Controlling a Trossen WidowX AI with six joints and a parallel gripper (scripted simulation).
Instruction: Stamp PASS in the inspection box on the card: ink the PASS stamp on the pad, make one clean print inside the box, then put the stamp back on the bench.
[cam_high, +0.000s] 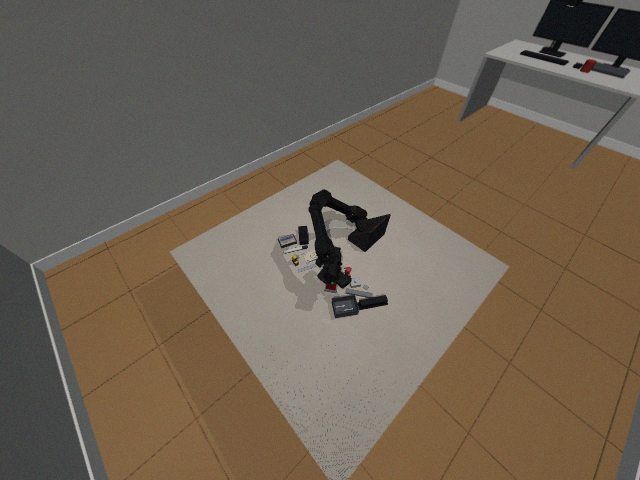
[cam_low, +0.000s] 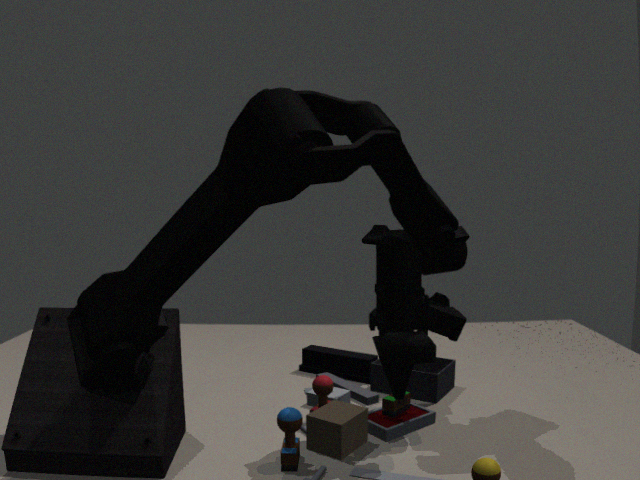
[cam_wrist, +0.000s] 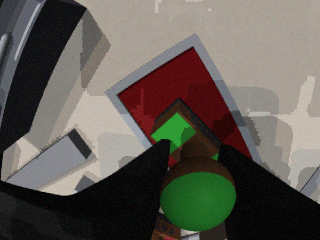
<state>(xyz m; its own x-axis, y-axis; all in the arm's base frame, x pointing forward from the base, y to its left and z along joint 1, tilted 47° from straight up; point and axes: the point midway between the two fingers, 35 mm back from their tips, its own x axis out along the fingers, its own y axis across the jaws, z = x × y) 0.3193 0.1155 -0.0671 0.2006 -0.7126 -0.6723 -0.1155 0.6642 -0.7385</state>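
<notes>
The red ink pad lies 4 cm below my gripper tip. Round my gripper tip: tan block 7 cm behind, 7 cm to the right, 2 cm below; then green-knobbed stamp right at my gripper tip; then dark tray 3 cm ahead, 14 cm to the left, 3 cm below.
</notes>
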